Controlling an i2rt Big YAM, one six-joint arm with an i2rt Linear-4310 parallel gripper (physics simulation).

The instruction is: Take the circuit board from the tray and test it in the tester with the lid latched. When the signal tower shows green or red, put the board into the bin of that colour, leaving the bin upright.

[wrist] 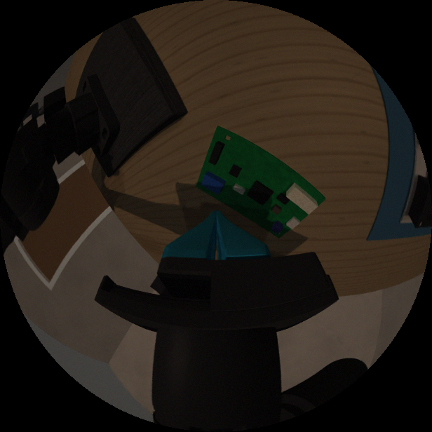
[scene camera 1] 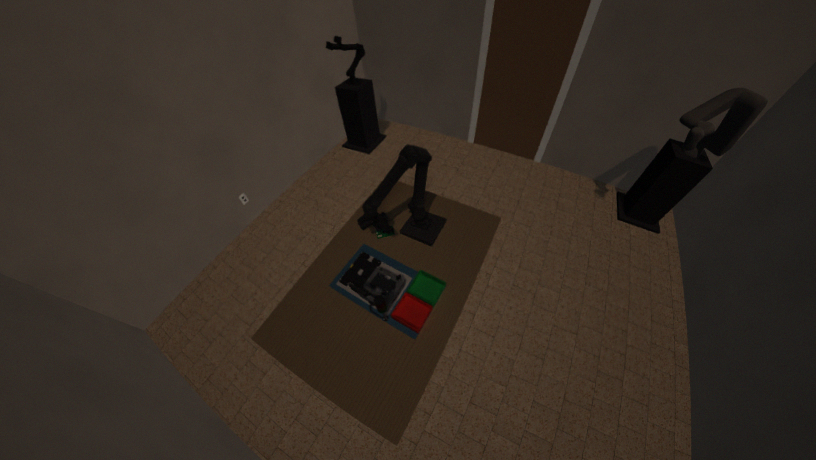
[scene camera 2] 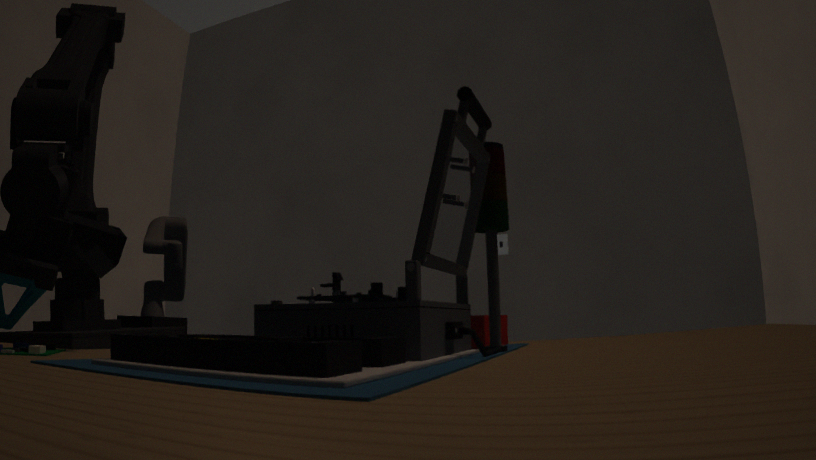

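Where they show: gripper, fingertip midpoint: (scene camera 2: 4, 327); arm's base, link origin: (scene camera 1: 421, 223) (scene camera 2: 78, 330).
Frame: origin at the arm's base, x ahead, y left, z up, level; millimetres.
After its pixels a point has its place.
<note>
The green circuit board (scene camera 1: 385, 234) {y -170, x 162, z -20 mm} (scene camera 2: 52, 352) {y -170, x 182, z -21 mm} (wrist: 255, 165) lies component side up on the wood surface, outside the black tray (scene camera 2: 228, 355) {y -229, x 481, z -5 mm}. My gripper (wrist: 216, 216) (scene camera 2: 6, 326) {y -191, x 111, z 4 mm} is shut and empty; its teal fingertips are above the surface, close to the board's long edge in the wrist view. The grey tester (scene camera 2: 337, 322) {y -82, x 497, z 19 mm} stands on the mat with its lid (scene camera 2: 435, 188) {y -76, x 595, z 140 mm} raised. The signal tower (scene camera 2: 494, 191) {y 77, x 630, z 171 mm} behind it shows dark red and green sections, with no lamp clearly lit. The green bin (scene camera 1: 427, 287) {y 215, x 373, z -17 mm} and the red bin (scene camera 1: 412, 313) (scene camera 2: 498, 330) stand upright beside the tester.
The arm's dark base plate (scene camera 1: 424, 229) {y 43, x 45, z 11 mm} (wrist: 145, 85) is near the board. The blue mat (scene camera 1: 345, 291) {y -176, x 592, z -20 mm} (scene camera 2: 365, 393) {y -267, x 600, z -20 mm} (wrist: 397, 150) bears the tray, tester and bins. A cable (scene camera 2: 475, 338) {y -1, x 613, z 0 mm} runs from the tester towards the tower's foot. Two other arms stand on pedestals (scene camera 1: 358, 114) (scene camera 1: 660, 185) farther back.
</note>
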